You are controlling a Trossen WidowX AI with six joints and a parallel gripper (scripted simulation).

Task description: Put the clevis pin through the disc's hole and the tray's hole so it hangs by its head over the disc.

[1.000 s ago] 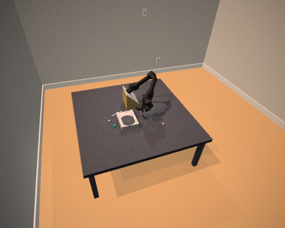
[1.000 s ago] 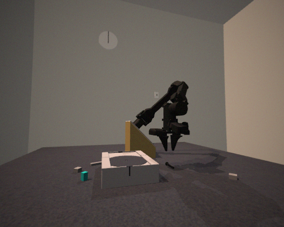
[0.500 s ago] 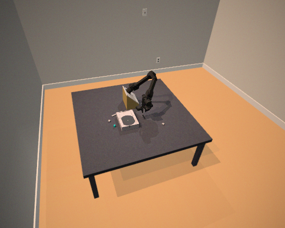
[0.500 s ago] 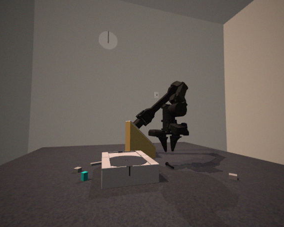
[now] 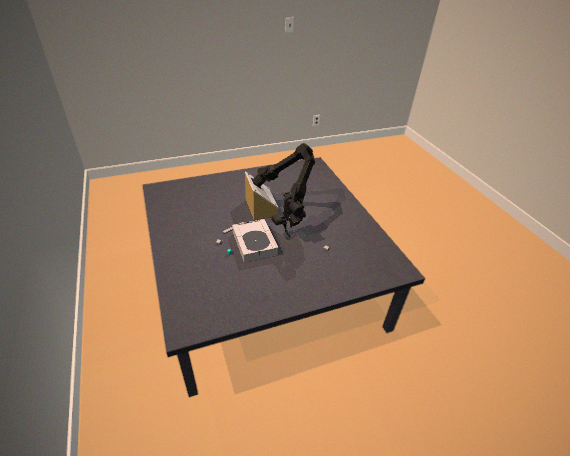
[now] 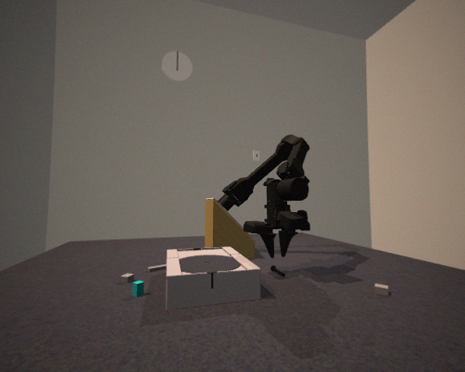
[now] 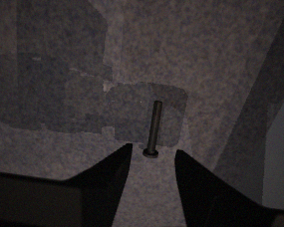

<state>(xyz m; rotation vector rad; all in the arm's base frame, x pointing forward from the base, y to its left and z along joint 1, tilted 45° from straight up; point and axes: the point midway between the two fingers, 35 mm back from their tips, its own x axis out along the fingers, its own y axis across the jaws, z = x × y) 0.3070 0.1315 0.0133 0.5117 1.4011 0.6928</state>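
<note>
The clevis pin is 4 cm below my gripper tip. Also, from my gripper tip: grey disc (21 cm to the right, 6 cm ahead, 1 cm above); then rimmed tray (20 cm to the right, 3 cm ahead); then bar (28 cm to the right, 13 cm behind, 4 cm below).
</note>
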